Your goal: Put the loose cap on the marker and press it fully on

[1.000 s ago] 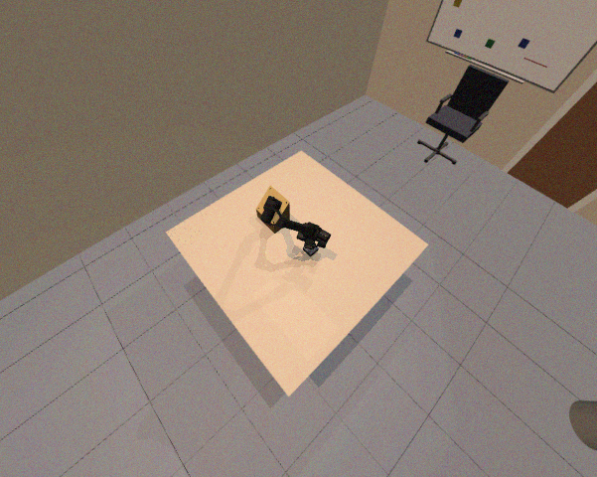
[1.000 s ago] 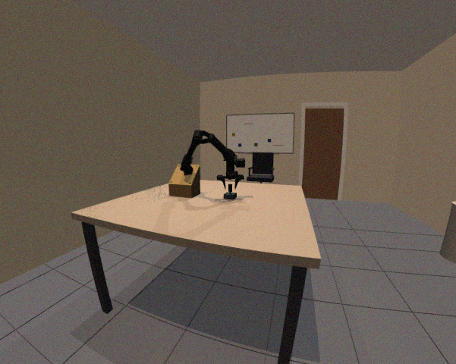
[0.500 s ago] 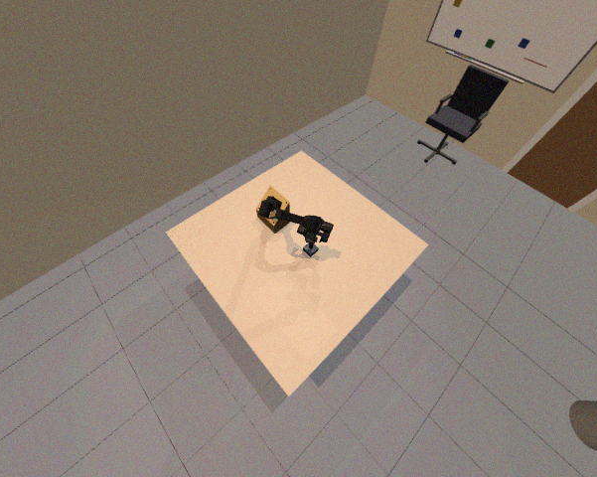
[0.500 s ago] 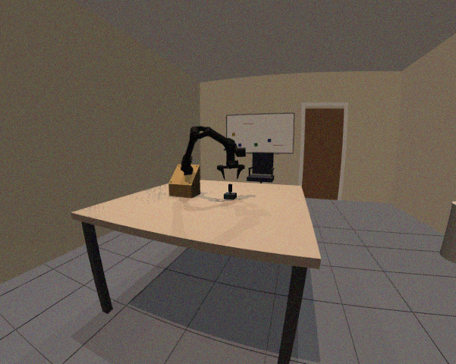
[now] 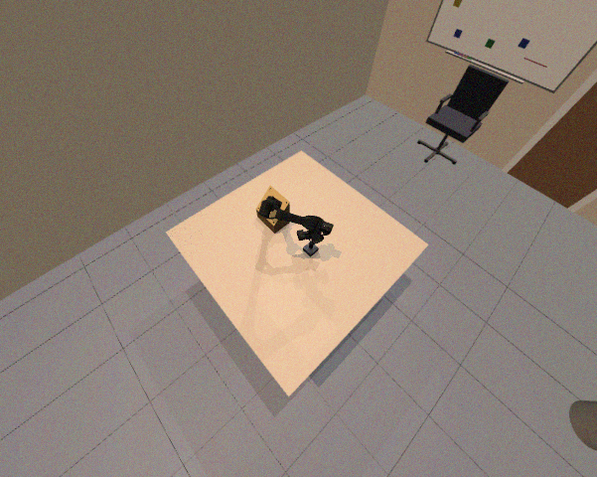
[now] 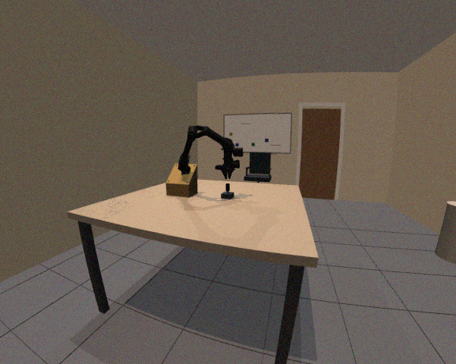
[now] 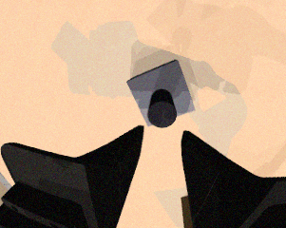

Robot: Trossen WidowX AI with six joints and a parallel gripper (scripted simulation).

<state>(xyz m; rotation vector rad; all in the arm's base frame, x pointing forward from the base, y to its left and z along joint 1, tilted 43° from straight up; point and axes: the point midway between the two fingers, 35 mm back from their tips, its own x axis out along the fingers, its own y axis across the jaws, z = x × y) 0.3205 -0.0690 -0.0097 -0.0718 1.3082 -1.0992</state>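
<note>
Now: gripper tip 6 cm above the black marker cap.
</note>
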